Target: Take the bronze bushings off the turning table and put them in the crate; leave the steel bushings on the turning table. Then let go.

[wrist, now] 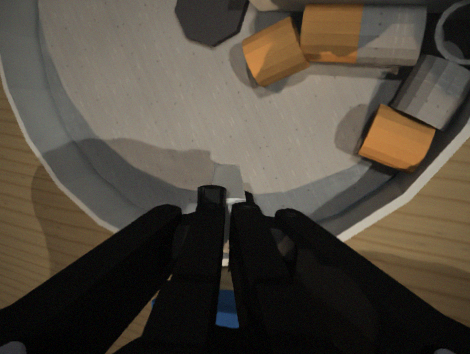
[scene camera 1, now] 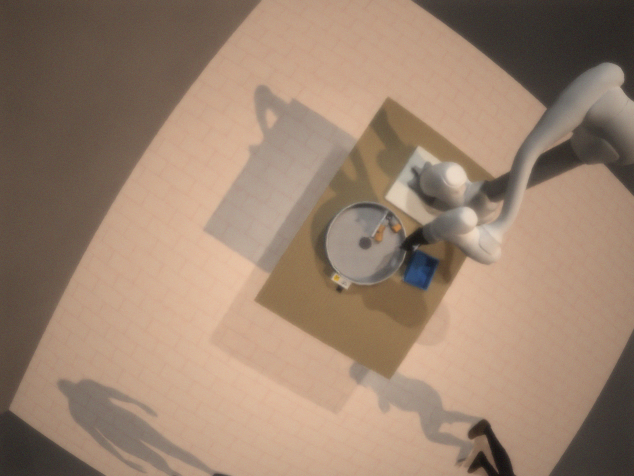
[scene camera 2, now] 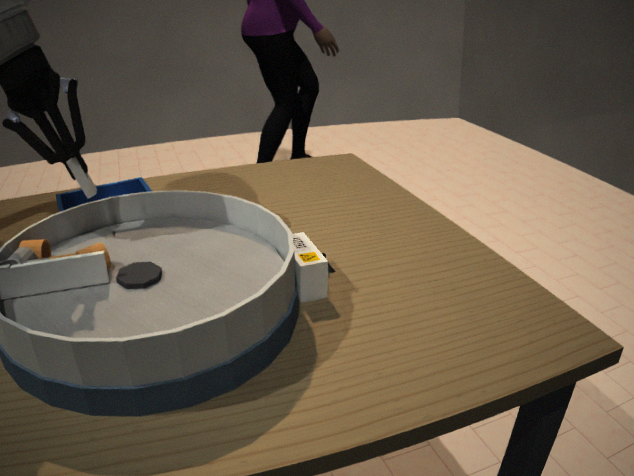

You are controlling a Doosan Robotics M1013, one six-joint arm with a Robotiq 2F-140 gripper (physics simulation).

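Places are measured from the arm's base along level axes (x ahead, y left, z up), in metres.
Pixels of known places: gripper, fingertip midpoint: (wrist: 225,184) (scene camera 1: 396,248) (scene camera 2: 92,193); arm's base, origin of the base link: (scene camera 1: 428,183).
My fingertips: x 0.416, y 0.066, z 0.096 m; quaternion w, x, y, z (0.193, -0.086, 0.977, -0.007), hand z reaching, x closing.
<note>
Ahead of a thing's pixels: the offset from my fingertips to its middle. "*": to the spot under its first point.
My gripper (scene camera 1: 406,247) (scene camera 2: 90,193) (wrist: 225,184) is shut and empty, above the turning table's rim on the crate side. The turning table (scene camera 2: 179,350) (wrist: 150,107) holds three orange bronze bushings: one {dz -0.065, dx +0.006, dy -0.091 m} (wrist: 276,51) lies angled near the hub, one {dz -0.065, dx -0.031, dy -0.112 m} (wrist: 331,34) lies end to end with a grey steel bushing {dz -0.065, dx -0.068, dy -0.118 m} (wrist: 392,36), and one {dz -0.065, dx -0.094, dy -0.052 m} (wrist: 397,138) lies near the rim against another steel bushing {dz -0.065, dx -0.106, dy -0.087 m} (wrist: 432,92). A third steel bushing (wrist: 457,32) shows its round opening at the view's edge. The blue crate {dz -0.112, dx -0.032, dy +0.225 m} (scene camera 1: 421,270) (scene camera 2: 122,188) (wrist: 227,310) stands beside the turning table; its contents are unclear.
A white fence {* dz -0.060, dx -0.036, dy -0.140 m} (scene camera 2: 56,276) stands on the turning table beside the bushings, near the dark hub {dz -0.080, dx +0.074, dy -0.118 m} (scene camera 2: 139,275) (wrist: 211,20). A white control box {* dz -0.080, dx +0.305, dy -0.086 m} (scene camera 1: 340,280) (scene camera 2: 311,276) sits at the rim. A pale board (scene camera 1: 402,192) lies under the arm. A person (scene camera 2: 286,66) stands beyond the table.
</note>
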